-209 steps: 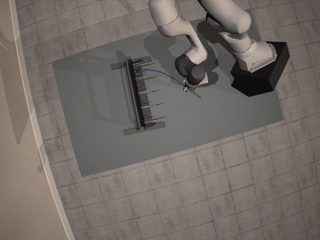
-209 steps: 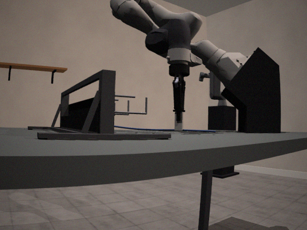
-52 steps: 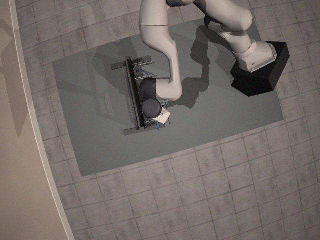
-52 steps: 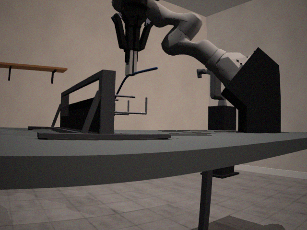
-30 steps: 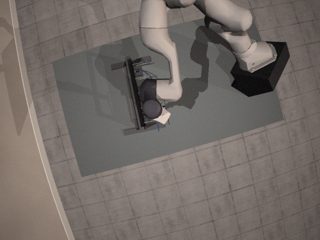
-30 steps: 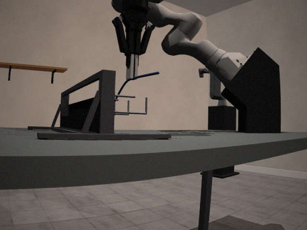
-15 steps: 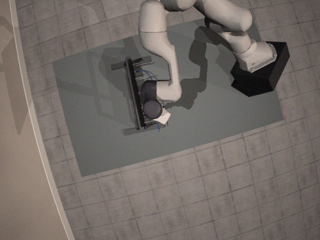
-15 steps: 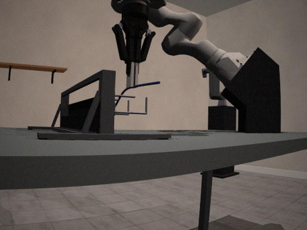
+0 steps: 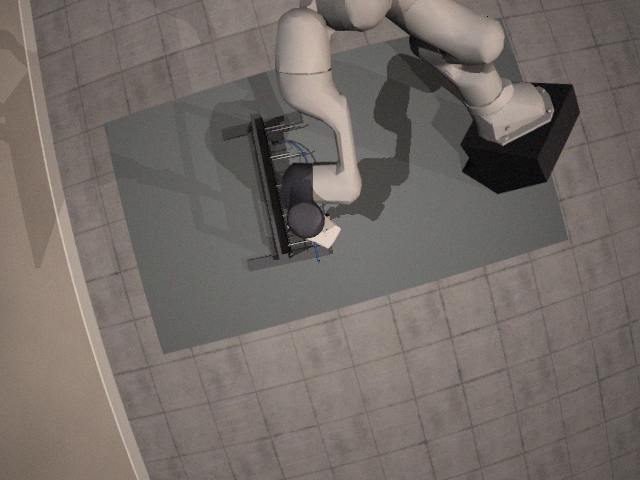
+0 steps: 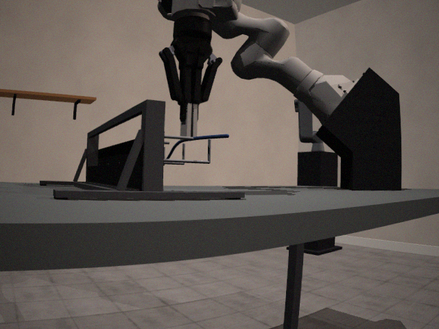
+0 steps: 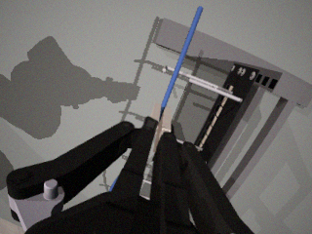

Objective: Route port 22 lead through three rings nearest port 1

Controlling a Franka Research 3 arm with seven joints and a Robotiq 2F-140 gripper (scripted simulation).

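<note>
Right now the rack is 160 mm to the right of my hand, 90 mm ahead of it and 60 mm below it.
</note>
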